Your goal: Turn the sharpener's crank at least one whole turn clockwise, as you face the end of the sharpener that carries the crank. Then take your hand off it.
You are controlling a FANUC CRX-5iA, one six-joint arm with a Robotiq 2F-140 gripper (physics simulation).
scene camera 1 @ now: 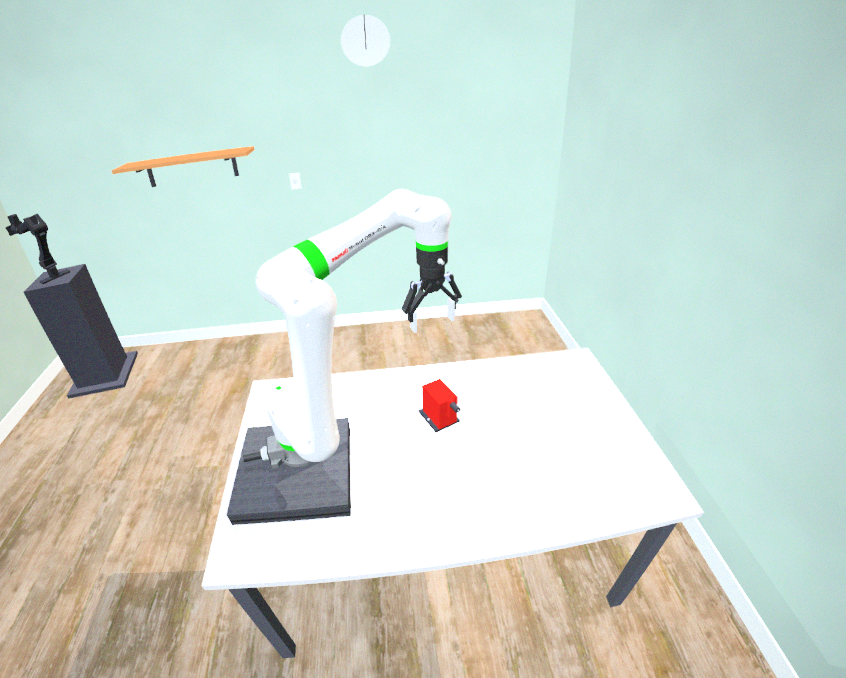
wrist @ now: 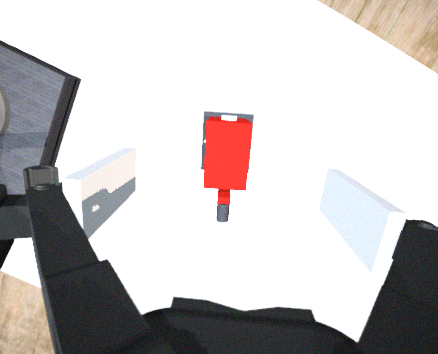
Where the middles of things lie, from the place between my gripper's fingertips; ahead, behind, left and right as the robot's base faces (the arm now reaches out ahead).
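I see the red sharpener point(scene camera 1: 436, 394) 5 cm to the right of my hand and 1 cm ahead of it, and it is 31 cm below my hand.
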